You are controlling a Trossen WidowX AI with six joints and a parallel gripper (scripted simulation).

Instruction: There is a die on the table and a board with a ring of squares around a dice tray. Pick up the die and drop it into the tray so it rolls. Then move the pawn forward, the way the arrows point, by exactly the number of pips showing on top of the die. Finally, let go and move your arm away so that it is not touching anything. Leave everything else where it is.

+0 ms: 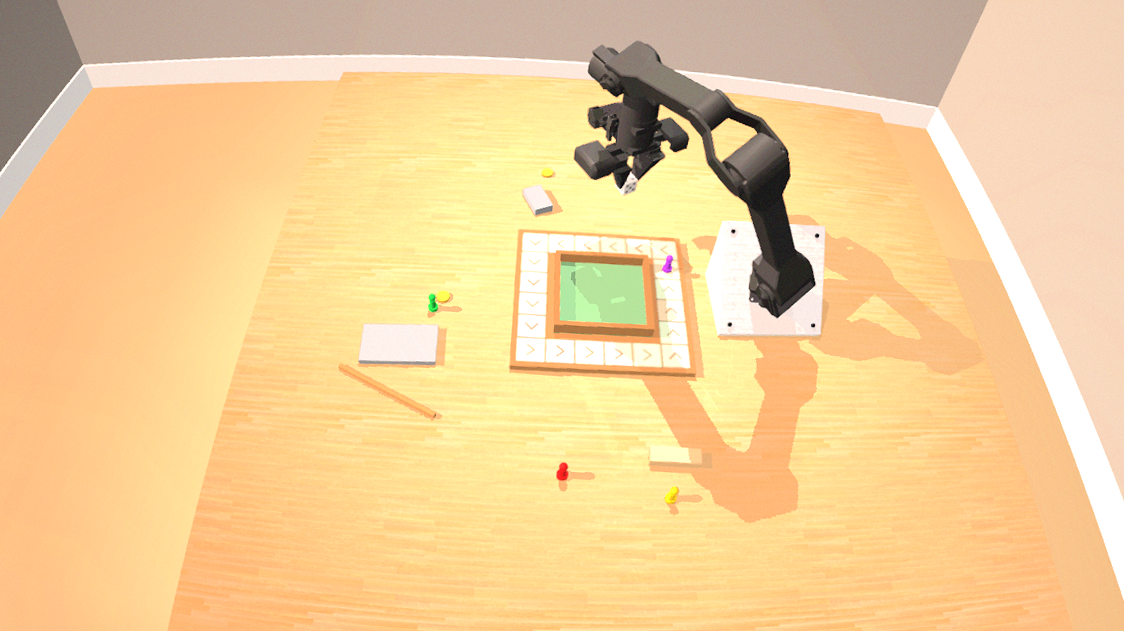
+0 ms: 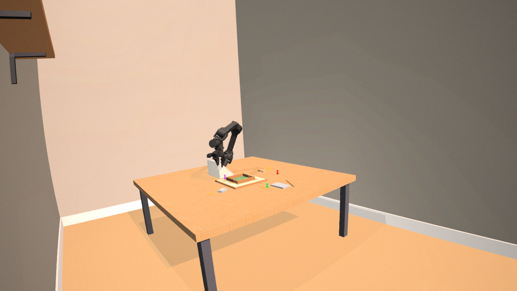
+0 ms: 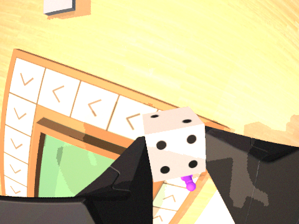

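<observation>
The purple pawn lies 80 mm behind my gripper tip, 80 mm to the left of it and 100 mm below it. Also, from my gripper tip: white die (right at my gripper tip); small grey block (140 mm ahead, 80 mm to the right, 120 mm below); green dice tray (30 mm ahead, 150 mm to the left, 120 mm below).
</observation>
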